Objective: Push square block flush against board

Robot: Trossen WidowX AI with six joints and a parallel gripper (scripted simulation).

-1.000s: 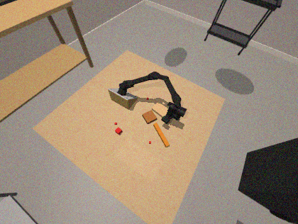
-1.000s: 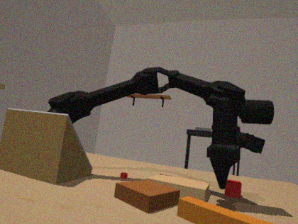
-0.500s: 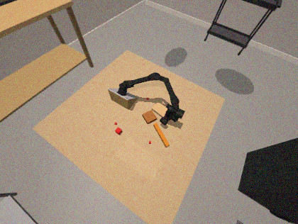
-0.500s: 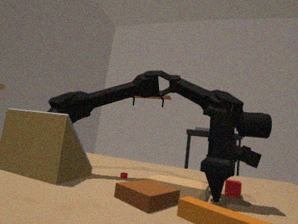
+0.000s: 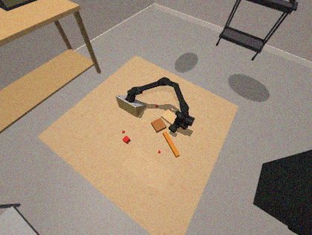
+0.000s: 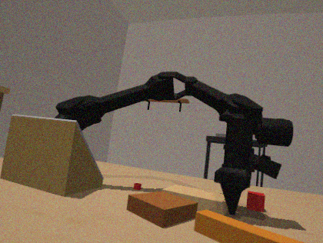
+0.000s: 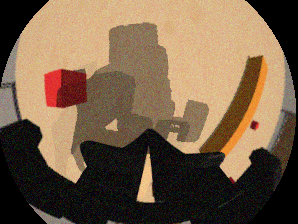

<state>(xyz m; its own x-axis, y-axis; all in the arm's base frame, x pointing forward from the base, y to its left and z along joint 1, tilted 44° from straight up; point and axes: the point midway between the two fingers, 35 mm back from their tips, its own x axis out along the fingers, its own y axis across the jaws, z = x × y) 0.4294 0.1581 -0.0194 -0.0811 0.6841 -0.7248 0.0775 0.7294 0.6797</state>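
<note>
Now: gripper tip 9 cm past the pale flat slab, 4 cm to the right of it and 1 cm below it. Round my gripper tip: brown square block (13 cm behind, 8 cm to the right, 1 cm above); orange board (16 cm to the right, 5 cm ahead, 1 cm above).
</note>
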